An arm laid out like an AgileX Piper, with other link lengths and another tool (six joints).
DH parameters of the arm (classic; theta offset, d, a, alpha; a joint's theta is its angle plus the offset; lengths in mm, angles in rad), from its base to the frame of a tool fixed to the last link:
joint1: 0 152.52 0 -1.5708
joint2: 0.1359 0 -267.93 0
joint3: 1.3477 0 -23.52 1.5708
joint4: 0 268.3 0 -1.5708
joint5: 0 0 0 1.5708
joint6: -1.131 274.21 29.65 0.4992
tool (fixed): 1.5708 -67.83 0 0
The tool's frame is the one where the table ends.
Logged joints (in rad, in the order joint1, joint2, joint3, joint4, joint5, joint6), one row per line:
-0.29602 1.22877 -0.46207 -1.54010 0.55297 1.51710
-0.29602 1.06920 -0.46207 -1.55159 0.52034 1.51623
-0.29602 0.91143 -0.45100 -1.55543 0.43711 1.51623
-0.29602 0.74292 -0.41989 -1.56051 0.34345 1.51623
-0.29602 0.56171 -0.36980 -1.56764 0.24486 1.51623
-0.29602 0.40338 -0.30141 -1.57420 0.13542 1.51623
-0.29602 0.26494 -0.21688 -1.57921 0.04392 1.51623
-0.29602 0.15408 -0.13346 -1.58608 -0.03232 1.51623
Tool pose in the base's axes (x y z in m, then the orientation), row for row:
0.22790 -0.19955 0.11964 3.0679 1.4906 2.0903
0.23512 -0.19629 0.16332 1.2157 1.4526 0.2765
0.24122 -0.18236 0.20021 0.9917 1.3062 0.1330
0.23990 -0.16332 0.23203 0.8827 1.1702 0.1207
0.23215 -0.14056 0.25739 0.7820 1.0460 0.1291
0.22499 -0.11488 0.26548 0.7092 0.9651 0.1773
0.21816 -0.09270 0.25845 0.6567 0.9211 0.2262
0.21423 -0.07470 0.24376 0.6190 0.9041 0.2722
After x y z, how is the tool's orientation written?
As angles about the fixed x, y, z axes (roll, pitch, yaw), in radians.
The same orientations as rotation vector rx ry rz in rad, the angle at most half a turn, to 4 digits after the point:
0.8042 1.5018 -0.7341
0.7869 1.3549 -0.6586
0.7560 1.2361 -0.5358
0.7065 1.1291 -0.4127
0.6401 1.0298 -0.2954
0.5659 0.9733 -0.1837
0.5030 0.9462 -0.0981
0.4502 0.9409 -0.0326

